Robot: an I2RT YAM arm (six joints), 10 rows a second.
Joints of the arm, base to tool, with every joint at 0 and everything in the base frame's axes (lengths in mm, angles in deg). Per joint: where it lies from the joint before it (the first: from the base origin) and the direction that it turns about. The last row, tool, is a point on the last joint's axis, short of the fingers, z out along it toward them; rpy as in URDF.
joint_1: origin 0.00 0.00 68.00 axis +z
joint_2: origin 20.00 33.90 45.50 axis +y
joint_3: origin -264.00 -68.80 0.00 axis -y
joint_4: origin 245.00 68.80 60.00 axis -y
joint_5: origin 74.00 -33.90 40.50 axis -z
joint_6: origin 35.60 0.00 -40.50 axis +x
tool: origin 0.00 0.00 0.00 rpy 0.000 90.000 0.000
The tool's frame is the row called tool.
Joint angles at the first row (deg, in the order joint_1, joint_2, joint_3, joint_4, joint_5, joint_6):
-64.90, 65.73, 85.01, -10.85, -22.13, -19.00
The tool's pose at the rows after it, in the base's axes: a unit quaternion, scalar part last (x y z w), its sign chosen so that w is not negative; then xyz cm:
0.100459, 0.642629, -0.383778, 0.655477, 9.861, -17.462, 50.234
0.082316, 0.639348, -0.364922, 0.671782, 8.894, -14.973, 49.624
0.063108, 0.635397, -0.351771, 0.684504, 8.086, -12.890, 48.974
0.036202, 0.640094, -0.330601, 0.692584, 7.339, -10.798, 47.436
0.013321, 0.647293, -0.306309, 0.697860, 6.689, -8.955, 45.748
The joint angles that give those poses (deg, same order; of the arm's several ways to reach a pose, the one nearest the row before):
-64.90, 59.81, 80.47, -10.85, -25.34, -17.23
-64.91, 54.28, 76.49, -11.11, -28.60, -15.81
-64.91, 49.49, 73.06, -11.07, -31.42, -14.94
-64.90, 43.88, 68.14, -11.64, -35.49, -14.87
-64.90, 38.59, 63.64, -12.97, -39.40, -14.79

